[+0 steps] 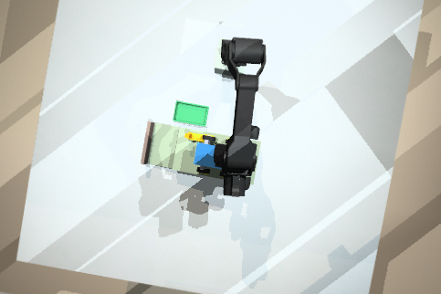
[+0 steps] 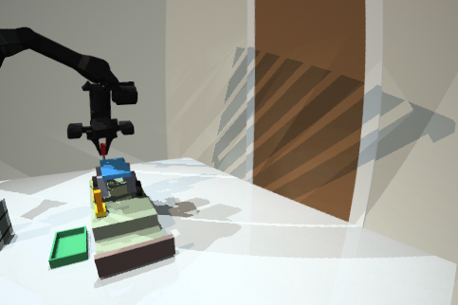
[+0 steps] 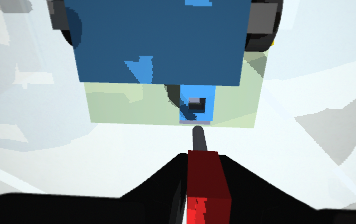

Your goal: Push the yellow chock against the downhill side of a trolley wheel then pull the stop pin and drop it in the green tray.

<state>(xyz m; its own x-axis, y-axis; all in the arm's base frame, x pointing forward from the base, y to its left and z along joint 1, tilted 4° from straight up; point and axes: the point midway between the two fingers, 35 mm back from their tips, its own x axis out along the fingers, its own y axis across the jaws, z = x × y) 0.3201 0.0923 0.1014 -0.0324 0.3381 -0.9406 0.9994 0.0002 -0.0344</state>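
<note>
Right now the green tray is 11 cm behind my gripper tip, 22 cm to the right of it and 18 cm below it. From my gripper tip the other things lie so: red-headed stop pin (right at my gripper tip); then yellow chock (3 cm behind, 18 cm to the right, 9 cm below); then blue trolley (2 cm ahead, 10 cm to the right, 6 cm below).
</note>
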